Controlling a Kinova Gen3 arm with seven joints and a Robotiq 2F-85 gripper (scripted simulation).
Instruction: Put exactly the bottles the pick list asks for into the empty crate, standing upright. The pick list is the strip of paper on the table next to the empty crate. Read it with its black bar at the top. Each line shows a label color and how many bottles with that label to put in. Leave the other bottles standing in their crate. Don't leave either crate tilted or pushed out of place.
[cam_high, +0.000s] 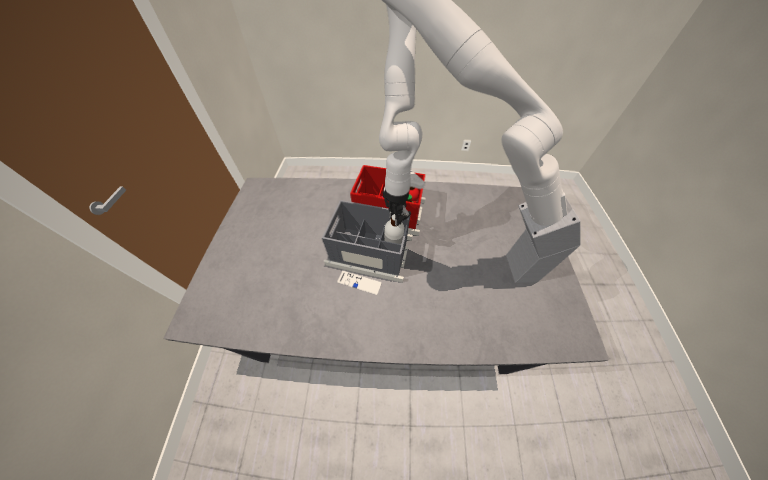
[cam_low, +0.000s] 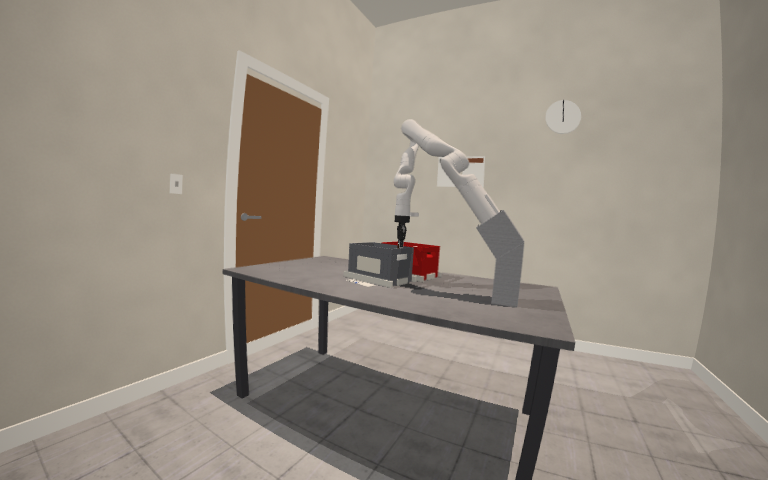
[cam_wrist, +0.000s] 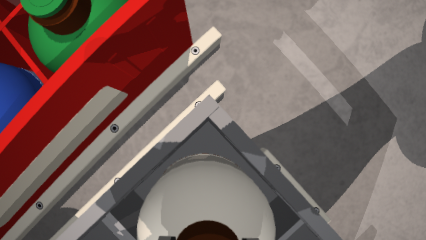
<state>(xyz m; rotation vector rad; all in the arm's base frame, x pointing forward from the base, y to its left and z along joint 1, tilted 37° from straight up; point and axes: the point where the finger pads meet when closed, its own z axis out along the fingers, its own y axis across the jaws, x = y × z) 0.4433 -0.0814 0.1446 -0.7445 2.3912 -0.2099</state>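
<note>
The grey crate lies 10 cm ahead of my hand, 3 cm to the left of it and 11 cm below it. Also, from my hand: red crate: 3 cm ahead, 20 cm to the right, 11 cm below; then blue-label bottle: 4 cm ahead, 15 cm to the right, 10 cm below; then green-label bottle: 5 cm behind, 14 cm to the right, 10 cm below.
</note>
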